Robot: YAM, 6 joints.
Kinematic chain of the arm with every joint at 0, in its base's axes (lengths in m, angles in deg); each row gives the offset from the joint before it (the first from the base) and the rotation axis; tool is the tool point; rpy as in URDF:
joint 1: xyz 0 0 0.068 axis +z
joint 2: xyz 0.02 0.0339 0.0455 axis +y
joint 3: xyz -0.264 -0.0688 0 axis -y
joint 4: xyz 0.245 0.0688 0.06 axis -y
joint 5: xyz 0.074 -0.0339 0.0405 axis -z
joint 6: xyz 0.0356 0 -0.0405 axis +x
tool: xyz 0 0 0 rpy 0 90 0
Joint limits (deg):
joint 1: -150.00..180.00
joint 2: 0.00..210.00
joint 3: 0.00..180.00
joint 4: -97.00..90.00
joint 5: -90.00..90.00
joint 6: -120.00..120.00
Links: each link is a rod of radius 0.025 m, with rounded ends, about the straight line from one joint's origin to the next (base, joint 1, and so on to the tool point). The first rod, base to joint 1, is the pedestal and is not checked.
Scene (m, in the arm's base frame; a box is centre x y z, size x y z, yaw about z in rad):
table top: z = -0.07
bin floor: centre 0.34 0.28 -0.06 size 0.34 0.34 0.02 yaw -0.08
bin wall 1: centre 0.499 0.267 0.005 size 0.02 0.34 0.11 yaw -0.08
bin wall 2: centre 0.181 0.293 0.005 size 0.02 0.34 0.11 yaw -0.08
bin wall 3: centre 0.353 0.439 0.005 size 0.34 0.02 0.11 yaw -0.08
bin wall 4: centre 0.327 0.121 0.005 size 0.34 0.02 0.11 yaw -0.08
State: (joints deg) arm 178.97 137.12 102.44 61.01 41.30 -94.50
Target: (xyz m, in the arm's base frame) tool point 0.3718 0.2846 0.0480
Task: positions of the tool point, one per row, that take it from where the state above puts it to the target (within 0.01 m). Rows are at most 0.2 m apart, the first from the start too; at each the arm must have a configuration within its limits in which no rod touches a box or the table.
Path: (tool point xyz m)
1: -0.4725 0.1529 0.3530
2: -0.3641 0.2328 0.4444
3: -0.2362 0.2595 0.5176
4: -0.1143 0.2316 0.5701
5: -0.0843 0.3304 0.5102
6: -0.0109 0.4087 0.4332
7: 0.0926 0.4481 0.3433
8: 0.2058 0.4386 0.2452
9: 0.3056 0.3805 0.1448
10: 0.3718 0.2846 0.0481

